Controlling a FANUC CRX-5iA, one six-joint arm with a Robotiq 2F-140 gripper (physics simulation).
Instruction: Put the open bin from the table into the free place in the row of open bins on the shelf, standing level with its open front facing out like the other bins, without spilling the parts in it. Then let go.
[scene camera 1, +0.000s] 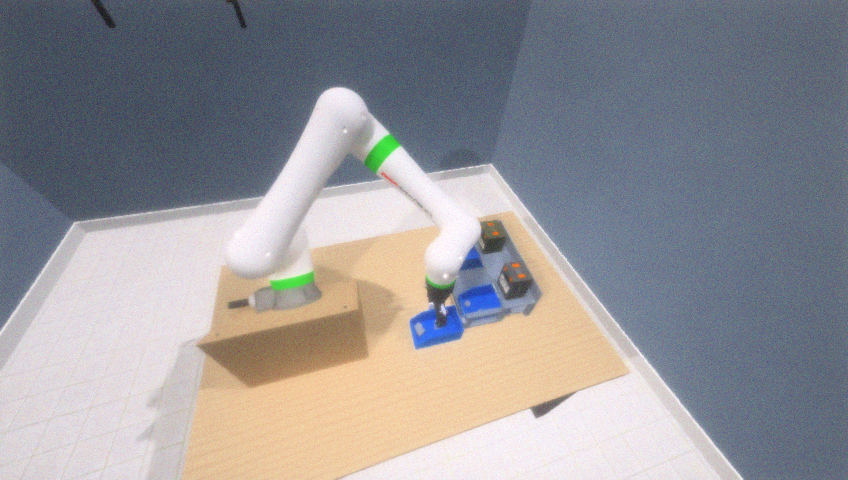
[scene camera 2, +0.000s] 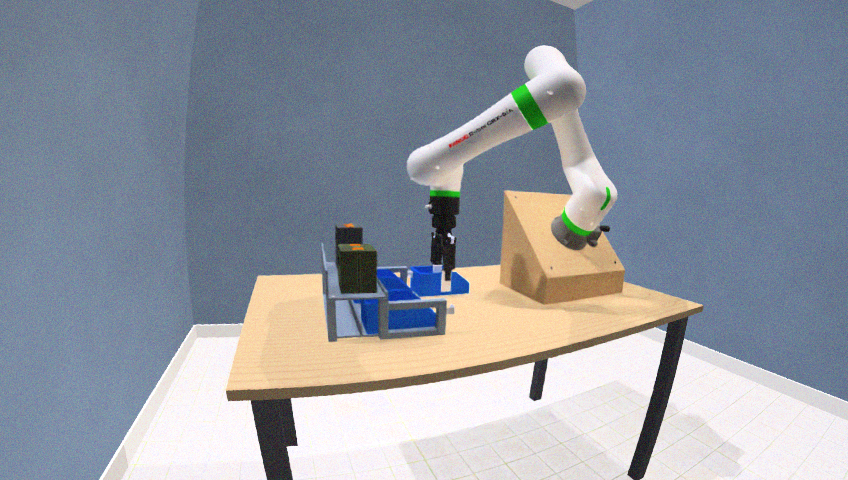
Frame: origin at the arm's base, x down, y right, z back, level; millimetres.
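Seen in the pictures: gripper, fingertip midpoint: (scene camera 1: 434, 320) (scene camera 2: 441, 288); arm's base, link origin: (scene camera 1: 297, 301) (scene camera 2: 568, 234).
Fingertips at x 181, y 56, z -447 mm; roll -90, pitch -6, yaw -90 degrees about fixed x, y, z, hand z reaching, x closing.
Offsets run from my fingertips to a thing's top centre. "pt": to the spot under its first point. Level surfaces: height alone.
The blue open bin {pt dx -42, dy +88, dz +56 mm} (scene camera 1: 425, 340) (scene camera 2: 457, 285) stands on the table {dx +19 mm} (scene camera 1: 354, 417) (scene camera 2: 504, 340), just in front of the grey shelf (scene camera 1: 530, 298) (scene camera 2: 384, 310). A small white part {dx +1, dy +11, dz +66 mm} (scene camera 1: 418, 328) lies in it. My gripper (scene camera 1: 440, 321) (scene camera 2: 444, 275) points straight down with its fingertips at the bin's top, partly open, with nothing gripped. Whether a finger touches the bin's wall I cannot tell. Two other blue bins {pt dx +9, dy -64, dz -203 mm} (scene camera 1: 479, 298) {pt dx +11, dy -274, dz -242 mm} (scene camera 1: 472, 257) stand on the shelf's lower step; one also shows in scene camera 2 (scene camera 2: 394, 288). A gap lies between them.
Two dark boxes {dx -180, dy -261, dz -293 mm} (scene camera 1: 493, 235) {pt dx -204, dy +2, dz -265 mm} (scene camera 1: 514, 279) (scene camera 2: 356, 267) with orange marks stand on the shelf's upper step. The arm's wooden wedge base (scene camera 1: 283, 349) (scene camera 2: 546, 262) stands on the table beside the bin.
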